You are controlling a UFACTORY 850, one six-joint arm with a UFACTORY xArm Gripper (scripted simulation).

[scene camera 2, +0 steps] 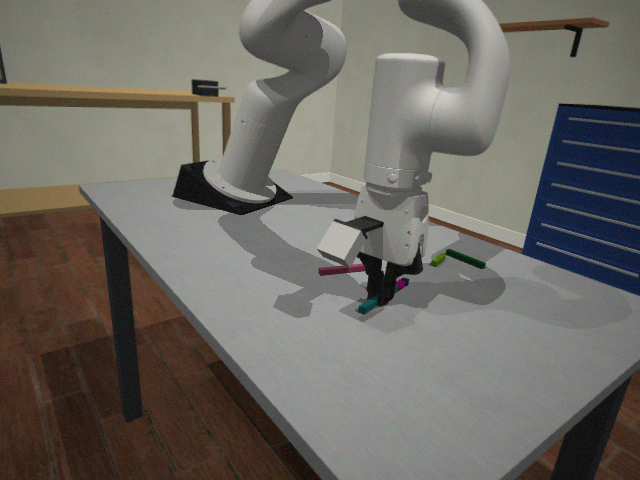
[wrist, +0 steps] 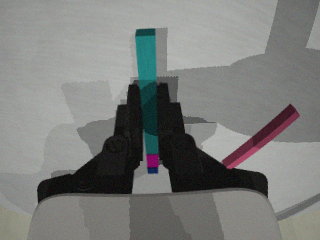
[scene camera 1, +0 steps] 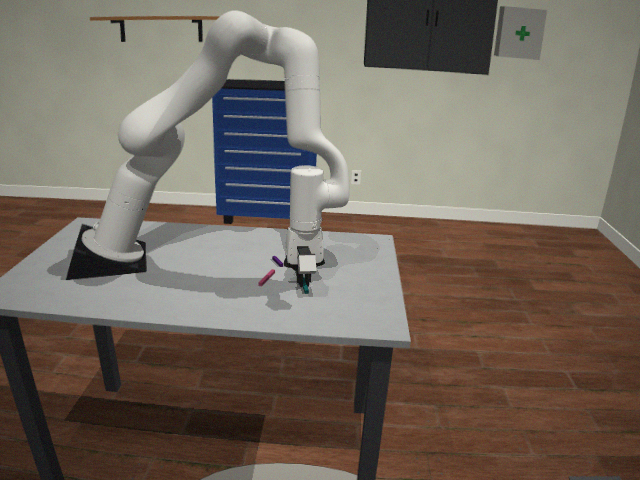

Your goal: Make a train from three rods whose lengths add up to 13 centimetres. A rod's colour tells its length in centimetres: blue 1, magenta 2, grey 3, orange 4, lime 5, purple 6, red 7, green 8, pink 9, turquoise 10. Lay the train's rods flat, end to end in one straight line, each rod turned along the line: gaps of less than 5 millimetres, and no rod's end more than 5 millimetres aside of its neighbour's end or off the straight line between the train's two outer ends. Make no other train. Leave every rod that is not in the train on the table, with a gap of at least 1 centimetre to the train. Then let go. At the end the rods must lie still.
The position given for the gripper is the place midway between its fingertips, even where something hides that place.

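Observation:
The gripper (scene camera 2: pixel 379 300), also (wrist: pixel 149 100). Pink rod (wrist: pixel 289 114), turquoise rod (wrist: pixel 145 39).

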